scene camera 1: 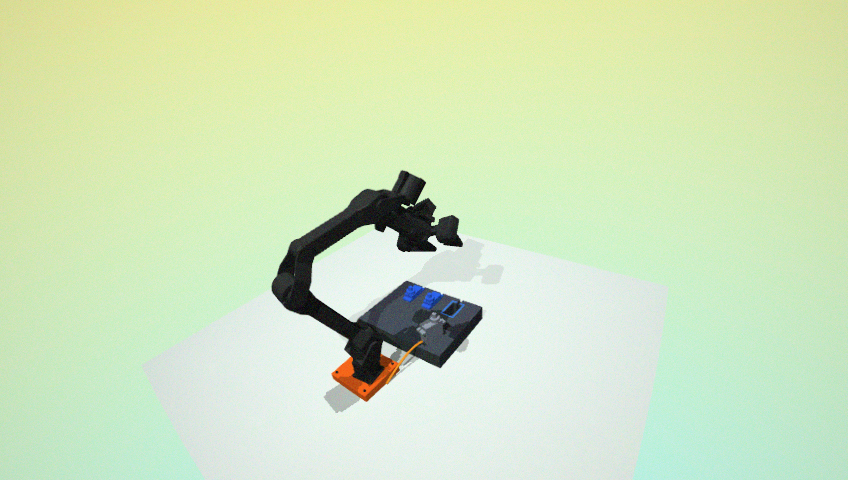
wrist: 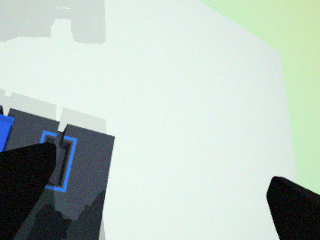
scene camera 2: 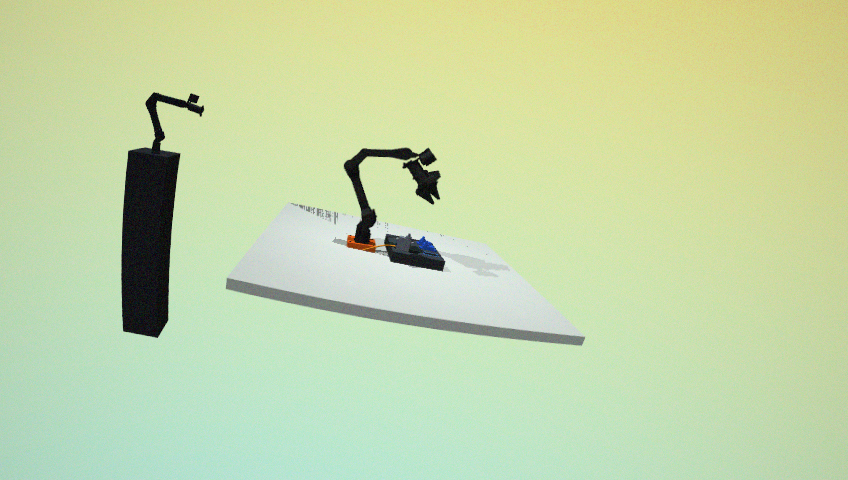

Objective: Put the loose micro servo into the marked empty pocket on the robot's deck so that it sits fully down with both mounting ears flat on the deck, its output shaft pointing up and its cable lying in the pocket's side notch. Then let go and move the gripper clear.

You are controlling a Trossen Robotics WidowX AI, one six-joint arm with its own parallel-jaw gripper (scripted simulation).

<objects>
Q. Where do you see a grey micro servo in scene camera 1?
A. At 430, 330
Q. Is the gripper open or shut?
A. Open.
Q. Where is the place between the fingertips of the gripper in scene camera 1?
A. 448, 247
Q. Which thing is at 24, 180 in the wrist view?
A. The gripper.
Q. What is the gripper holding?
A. Nothing.
</objects>
